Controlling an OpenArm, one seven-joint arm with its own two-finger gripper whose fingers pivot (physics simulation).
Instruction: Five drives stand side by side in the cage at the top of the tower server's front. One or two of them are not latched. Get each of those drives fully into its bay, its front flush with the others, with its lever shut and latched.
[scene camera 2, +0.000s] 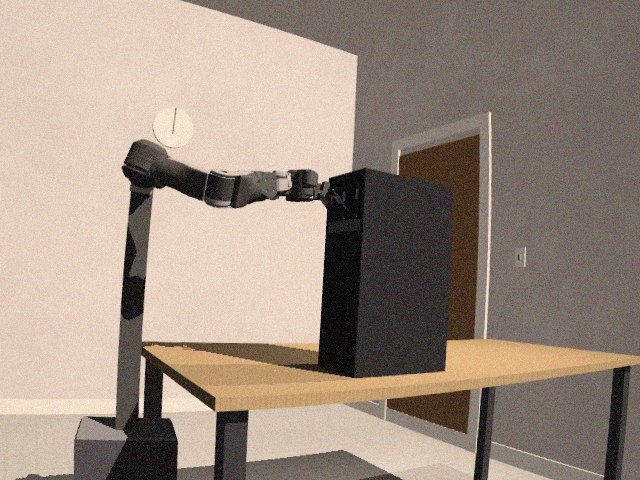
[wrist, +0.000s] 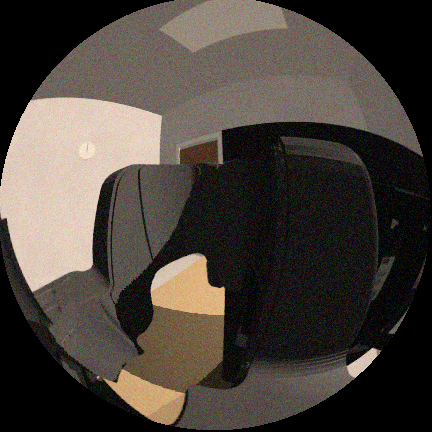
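Note:
The black tower server (scene camera 2: 405, 279) (wrist: 400, 172) stands upright on the table. The drive cage (scene camera 2: 345, 200) is at the top of its front. In the scene view, slanted grey lever pieces (scene camera 2: 338, 199) show at the cage, and a short light upright strip (scene camera 2: 356, 190) shows nearer the front's right edge. The drives are too dark to count or to tell which are flush or latched. My gripper (scene camera 2: 326, 194) is shut, at the far-left edge of the cage, touching or very close to it. In the wrist view the dark gripper body hides much of the cage; grey lever pieces (wrist: 384, 271) show at the right.
The wooden table (scene camera 2: 268, 390) (wrist: 187, 295) carries the tower. The arm (scene camera 2: 222, 189) reaches level from its post (scene camera 2: 138, 232) at the left, above the table's left end. A brown door (scene camera 2: 462, 289) and a wall clock (scene camera 2: 173, 127) (wrist: 87, 150) are in the background.

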